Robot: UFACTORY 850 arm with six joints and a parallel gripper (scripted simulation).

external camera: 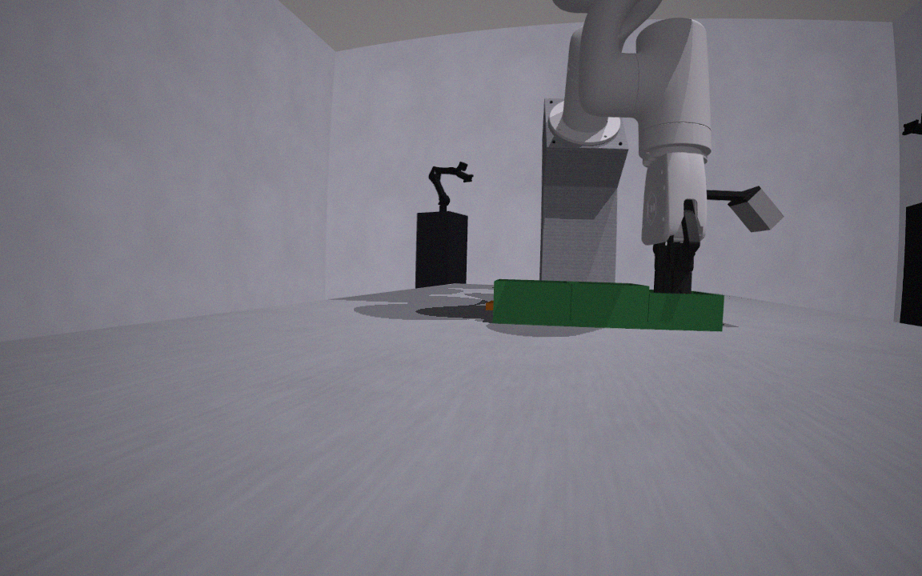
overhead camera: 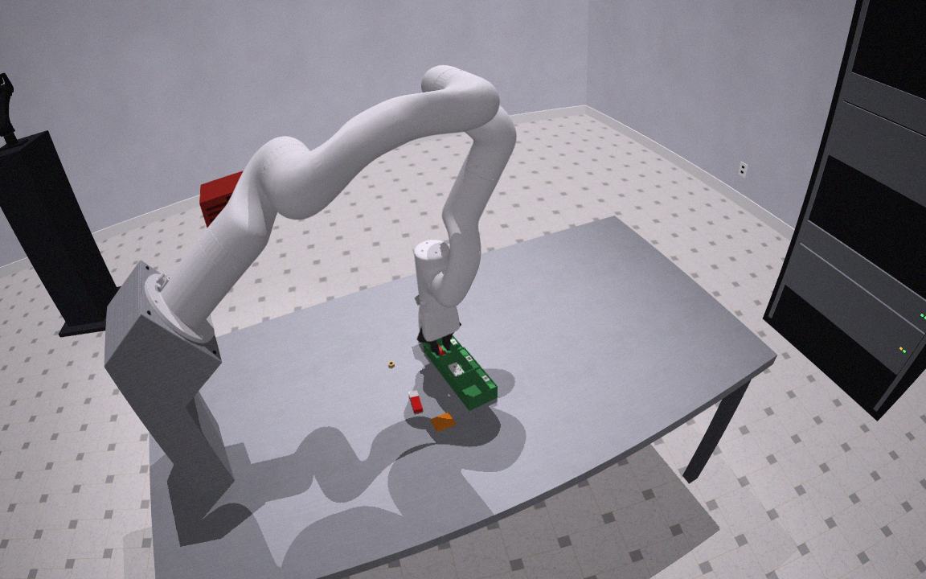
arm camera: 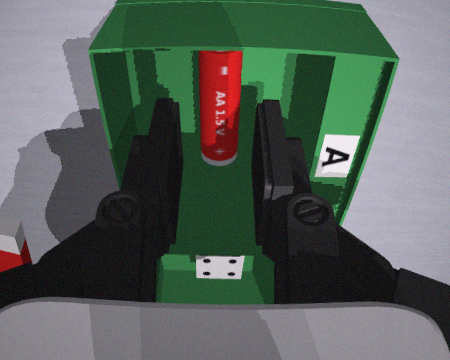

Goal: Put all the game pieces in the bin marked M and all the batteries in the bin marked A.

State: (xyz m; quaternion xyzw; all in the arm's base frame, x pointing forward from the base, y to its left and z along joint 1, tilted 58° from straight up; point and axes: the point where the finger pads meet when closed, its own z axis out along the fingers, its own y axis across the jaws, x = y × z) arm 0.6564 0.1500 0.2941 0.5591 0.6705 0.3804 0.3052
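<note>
The red cylindrical battery lies 30 mm below my hand. From my hand the other things lie so: orange flat block: 30 mm behind, 240 mm to the right, 40 mm below; green bin: 40 mm ahead, 80 mm to the right, 20 mm below; yellow nut: 140 mm behind, 10 mm to the right, 40 mm below.
</note>
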